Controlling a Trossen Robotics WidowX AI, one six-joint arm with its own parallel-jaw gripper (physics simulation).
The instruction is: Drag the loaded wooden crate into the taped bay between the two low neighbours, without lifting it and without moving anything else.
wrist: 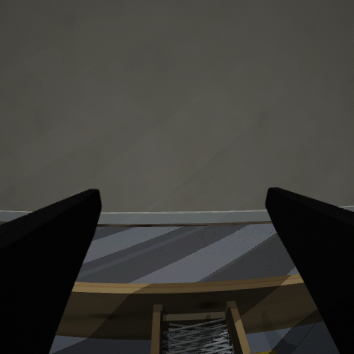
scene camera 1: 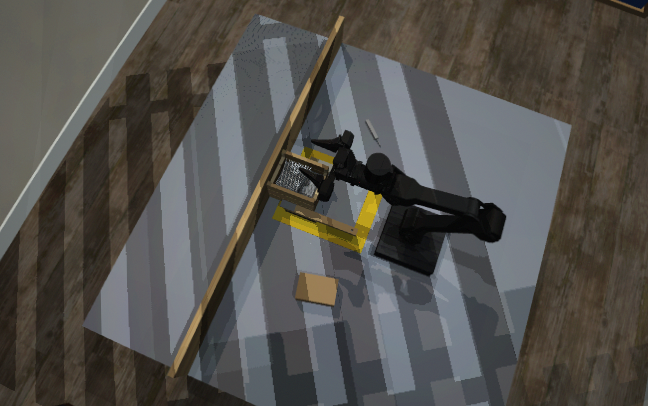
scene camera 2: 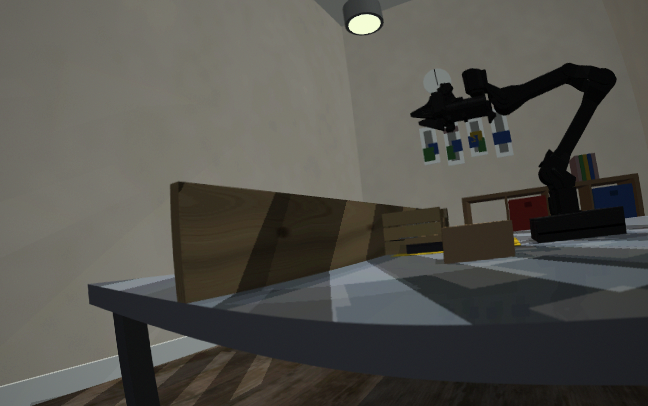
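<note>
The wooden crate, loaded with thin grey metal pieces, stands upright close to the long board, between the upper and lower tape strips in scene camera 1. Yellow tape marks the bay. A low wooden strip lies along the bay's lower edge, beside the crate. I cannot make out a second low neighbour; the arm covers part of the bay. My gripper is open and empty, fingers roughly level, high above the crate.
The long upright board runs across the table behind the crate. A tan block stands apart from the bay. A thin pale tool lies on the table on the other side.
</note>
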